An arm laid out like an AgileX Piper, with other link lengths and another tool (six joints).
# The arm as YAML. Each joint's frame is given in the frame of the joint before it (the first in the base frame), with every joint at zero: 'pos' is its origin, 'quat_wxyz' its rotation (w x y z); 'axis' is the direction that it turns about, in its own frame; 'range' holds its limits. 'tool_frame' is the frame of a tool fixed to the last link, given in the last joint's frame.
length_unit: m
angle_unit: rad
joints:
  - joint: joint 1
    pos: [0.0, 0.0, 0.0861]
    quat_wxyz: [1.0, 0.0, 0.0, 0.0]
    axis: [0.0, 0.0, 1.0]
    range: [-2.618, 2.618]
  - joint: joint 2
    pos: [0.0, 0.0, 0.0]
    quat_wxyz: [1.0, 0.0, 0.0, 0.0]
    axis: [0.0, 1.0, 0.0]
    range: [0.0, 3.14]
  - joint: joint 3
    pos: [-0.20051, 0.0, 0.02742]
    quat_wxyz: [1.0, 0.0, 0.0, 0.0]
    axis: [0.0, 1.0, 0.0]
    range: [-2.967, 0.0]
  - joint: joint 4
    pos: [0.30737, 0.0, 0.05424]
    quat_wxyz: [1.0, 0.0, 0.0, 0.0]
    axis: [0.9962, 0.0, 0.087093]
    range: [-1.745, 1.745]
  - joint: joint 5
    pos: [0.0, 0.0, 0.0]
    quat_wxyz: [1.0, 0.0, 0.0, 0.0]
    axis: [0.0, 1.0, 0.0]
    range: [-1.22, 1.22]
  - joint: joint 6
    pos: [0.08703, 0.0, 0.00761]
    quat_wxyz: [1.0, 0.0, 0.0, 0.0]
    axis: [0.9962, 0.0, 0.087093]
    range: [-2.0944, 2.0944]
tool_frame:
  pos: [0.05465, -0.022, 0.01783]
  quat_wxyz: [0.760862, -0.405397, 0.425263, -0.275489]
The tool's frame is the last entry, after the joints.
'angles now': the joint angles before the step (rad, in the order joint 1, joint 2, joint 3, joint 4, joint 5, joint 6). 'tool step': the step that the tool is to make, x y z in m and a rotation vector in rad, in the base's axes. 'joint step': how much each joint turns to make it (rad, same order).
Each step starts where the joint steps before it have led.
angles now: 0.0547 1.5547 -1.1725 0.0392 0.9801 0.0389
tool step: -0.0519 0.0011 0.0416 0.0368 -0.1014 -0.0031
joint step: 0.0001 -0.3535 0.2241 0.0328 0.0263 -0.0031
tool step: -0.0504 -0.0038 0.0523 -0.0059 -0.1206 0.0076
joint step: -0.0002 -0.3410 0.1154 -0.0128 0.1057 -0.0003
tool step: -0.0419 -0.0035 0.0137 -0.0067 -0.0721 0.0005
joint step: -0.0001 -0.2676 0.1280 -0.0112 0.0679 0.0018
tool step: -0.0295 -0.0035 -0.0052 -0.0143 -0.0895 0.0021
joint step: 0.0000 -0.2568 0.1589 -0.0154 0.0095 -0.0069
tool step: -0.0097 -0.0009 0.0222 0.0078 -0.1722 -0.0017
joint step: -0.0004 -0.1475 0.0377 -0.0013 -0.0626 -0.0015
